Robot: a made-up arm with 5 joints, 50 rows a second.
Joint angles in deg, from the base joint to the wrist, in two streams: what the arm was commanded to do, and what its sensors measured. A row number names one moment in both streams.
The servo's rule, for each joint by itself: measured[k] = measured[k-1] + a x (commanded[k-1-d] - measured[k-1]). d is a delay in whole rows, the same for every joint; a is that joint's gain. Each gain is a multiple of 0.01, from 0.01 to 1. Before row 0 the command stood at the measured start. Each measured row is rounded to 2 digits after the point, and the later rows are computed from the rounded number. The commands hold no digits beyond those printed.
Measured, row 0: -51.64 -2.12 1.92 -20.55 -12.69
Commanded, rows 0 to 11: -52.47 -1.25 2.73 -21.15 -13.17; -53.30 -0.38 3.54 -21.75 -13.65; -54.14 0.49 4.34 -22.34 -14.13; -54.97 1.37 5.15 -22.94 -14.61; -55.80 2.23 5.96 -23.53 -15.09; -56.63 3.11 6.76 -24.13 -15.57; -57.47 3.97 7.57 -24.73 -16.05; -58.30 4.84 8.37 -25.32 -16.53; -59.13 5.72 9.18 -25.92 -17.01; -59.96 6.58 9.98 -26.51 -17.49; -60.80 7.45 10.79 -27.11 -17.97; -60.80 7.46 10.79 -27.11 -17.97
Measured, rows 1 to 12: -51.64 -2.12 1.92 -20.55 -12.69; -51.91 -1.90 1.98 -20.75 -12.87; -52.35 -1.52 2.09 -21.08 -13.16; -52.92 -1.02 2.25 -21.50 -13.52; -53.58 -0.42 2.45 -21.98 -13.92; -54.29 0.24 2.70 -22.49 -14.35; -55.04 0.96 2.98 -23.03 -14.80; -55.82 1.71 3.30 -23.59 -15.26; -56.61 2.49 3.65 -24.16 -15.73; -57.42 3.30 4.04 -24.74 -16.20; -58.23 4.12 4.46 -25.32 -16.68; -59.05 4.95 4.90 -25.91 -17.16
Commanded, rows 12 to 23: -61.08 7.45 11.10 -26.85 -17.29; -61.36 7.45 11.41 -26.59 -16.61; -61.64 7.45 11.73 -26.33 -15.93; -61.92 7.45 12.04 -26.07 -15.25; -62.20 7.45 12.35 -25.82 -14.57; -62.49 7.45 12.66 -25.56 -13.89; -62.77 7.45 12.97 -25.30 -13.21; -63.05 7.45 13.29 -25.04 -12.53; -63.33 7.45 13.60 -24.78 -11.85; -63.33 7.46 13.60 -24.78 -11.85; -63.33 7.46 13.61 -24.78 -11.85; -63.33 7.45 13.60 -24.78 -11.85
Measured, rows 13 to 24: -59.61 5.58 5.31 -26.31 -17.46; -60.08 6.05 5.72 -26.49 -17.40; -60.49 6.40 6.12 -26.52 -17.11; -60.86 6.66 6.51 -26.46 -16.67; -61.20 6.86 6.90 -26.33 -16.14; -61.52 7.01 7.28 -26.16 -15.56; -61.83 7.12 7.66 -25.96 -14.94; -62.13 7.20 8.03 -25.74 -14.30; -62.42 7.26 8.40 -25.51 -13.65; -62.71 7.31 8.76 -25.27 -12.98; -62.91 7.35 9.10 -25.11 -12.56; -63.04 7.38 9.42 -25.00 -12.30
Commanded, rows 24 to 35: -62.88 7.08 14.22 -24.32 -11.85; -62.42 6.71 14.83 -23.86 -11.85; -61.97 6.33 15.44 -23.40 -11.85; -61.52 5.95 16.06 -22.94 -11.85; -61.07 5.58 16.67 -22.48 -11.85; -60.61 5.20 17.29 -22.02 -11.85; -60.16 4.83 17.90 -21.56 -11.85; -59.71 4.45 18.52 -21.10 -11.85; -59.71 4.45 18.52 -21.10 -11.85; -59.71 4.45 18.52 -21.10 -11.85; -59.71 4.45 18.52 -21.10 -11.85; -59.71 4.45 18.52 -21.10 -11.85
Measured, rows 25 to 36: -63.13 7.40 9.71 -24.93 -12.13; -63.05 7.32 10.03 -24.73 -12.03; -62.85 7.17 10.37 -24.44 -11.96; -62.57 6.96 10.72 -24.10 -11.92; -62.23 6.71 11.09 -23.72 -11.89; -61.86 6.43 11.48 -23.31 -11.88; -61.46 6.12 11.89 -22.88 -11.87; -61.04 5.80 12.31 -22.44 -11.86; -60.61 5.46 12.74 -22.00 -11.86; -60.32 5.21 13.14 -21.70 -11.86; -60.12 5.02 13.52 -21.50 -11.86; -59.99 4.88 13.87 -21.37 -11.86
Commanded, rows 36 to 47: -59.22 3.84 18.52 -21.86 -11.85; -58.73 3.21 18.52 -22.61 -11.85; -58.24 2.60 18.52 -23.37 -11.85; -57.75 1.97 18.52 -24.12 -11.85; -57.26 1.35 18.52 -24.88 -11.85; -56.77 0.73 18.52 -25.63 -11.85; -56.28 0.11 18.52 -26.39 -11.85; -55.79 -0.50 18.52 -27.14 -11.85; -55.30 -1.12 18.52 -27.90 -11.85; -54.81 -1.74 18.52 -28.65 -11.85; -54.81 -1.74 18.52 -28.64 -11.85; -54.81 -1.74 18.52 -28.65 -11.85
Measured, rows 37 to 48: -59.90 4.77 14.20 -21.28 -11.86; -59.68 4.54 14.50 -21.47 -11.86; -59.38 4.21 14.78 -21.85 -11.86; -59.02 3.81 15.04 -22.35 -11.86; -58.61 3.35 15.28 -22.93 -11.86; -58.18 2.85 15.51 -23.57 -11.86; -57.73 2.32 15.72 -24.25 -11.86; -57.27 1.77 15.92 -24.96 -11.86; -56.80 1.20 16.10 -25.68 -11.86; -56.32 0.62 16.27 -26.41 -11.86; -55.84 0.03 16.43 -27.15 -11.86; -55.51 -0.41 16.58 -27.64 -11.86
